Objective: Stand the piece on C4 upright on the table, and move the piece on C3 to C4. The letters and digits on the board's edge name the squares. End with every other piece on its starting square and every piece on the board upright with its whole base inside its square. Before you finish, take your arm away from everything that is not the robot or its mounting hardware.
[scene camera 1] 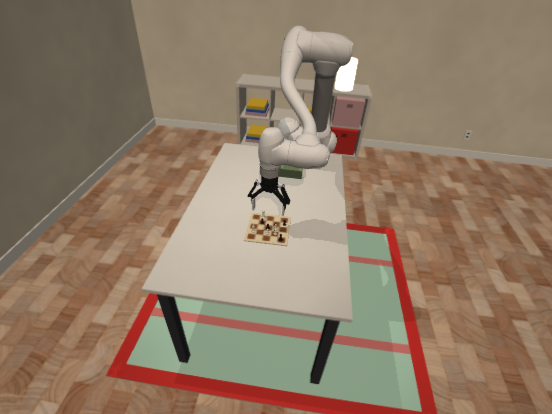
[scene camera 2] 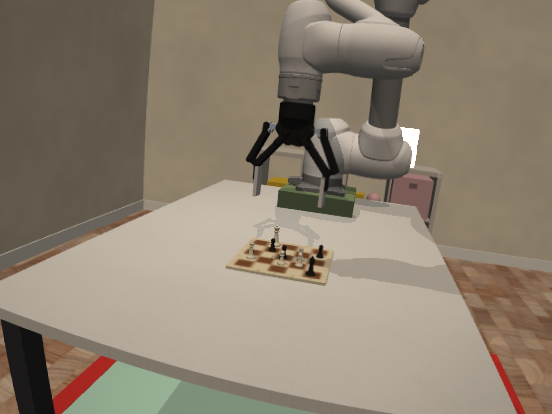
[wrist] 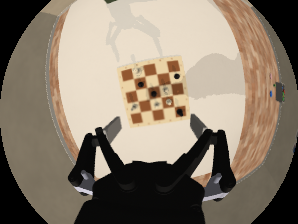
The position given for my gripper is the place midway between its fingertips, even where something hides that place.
Note:
In view: my gripper [scene camera 2: 287, 200].
My gripper shows as well in the wrist view [wrist: 155, 121].

